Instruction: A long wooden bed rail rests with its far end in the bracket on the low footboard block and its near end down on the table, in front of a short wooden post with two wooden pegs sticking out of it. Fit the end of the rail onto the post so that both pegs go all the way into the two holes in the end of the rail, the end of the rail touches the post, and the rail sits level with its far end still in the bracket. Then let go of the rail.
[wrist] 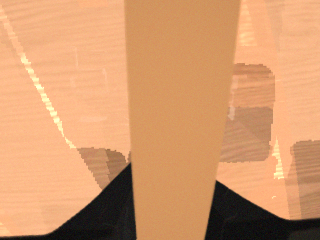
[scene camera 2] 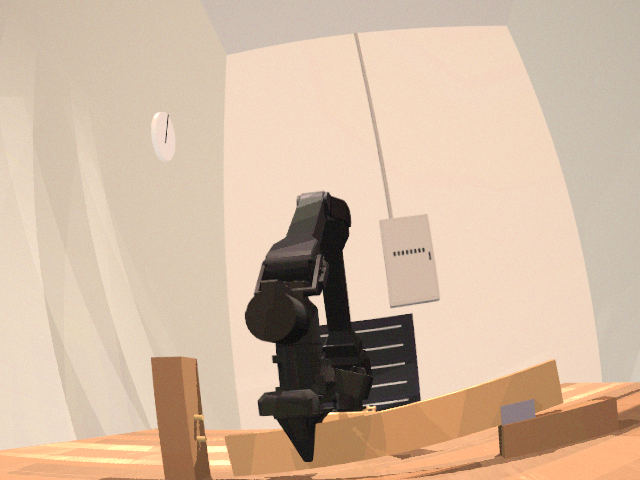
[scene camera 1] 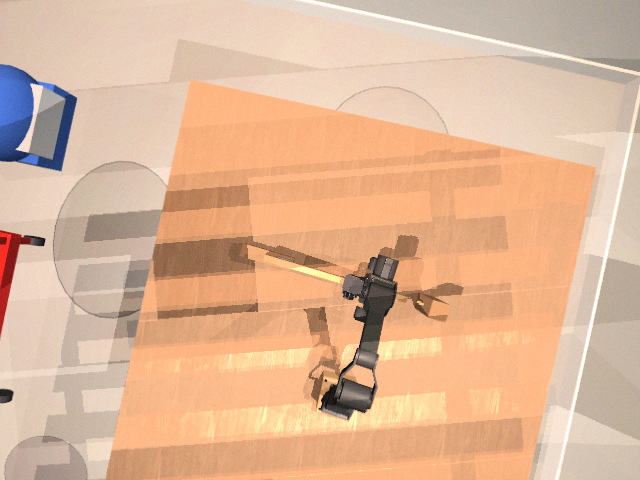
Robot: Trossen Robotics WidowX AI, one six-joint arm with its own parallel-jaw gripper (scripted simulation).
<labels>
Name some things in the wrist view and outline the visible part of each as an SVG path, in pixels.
The gripper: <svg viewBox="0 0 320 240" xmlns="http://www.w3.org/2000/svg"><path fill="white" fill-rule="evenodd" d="M216 180L204 240L320 240L320 217L293 220L279 217L256 205L256 203L250 202L245 197L241 197L241 195ZM131 163L110 184L107 184L90 203L78 211L76 215L65 221L63 225L60 225L59 228L54 229L54 231L40 235L0 236L0 240L136 240Z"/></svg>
A wooden bed rail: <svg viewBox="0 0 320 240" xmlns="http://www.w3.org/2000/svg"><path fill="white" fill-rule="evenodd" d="M124 0L126 77L137 240L204 240L212 195L215 189L231 94L231 81L235 64L242 0Z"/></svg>
</labels>
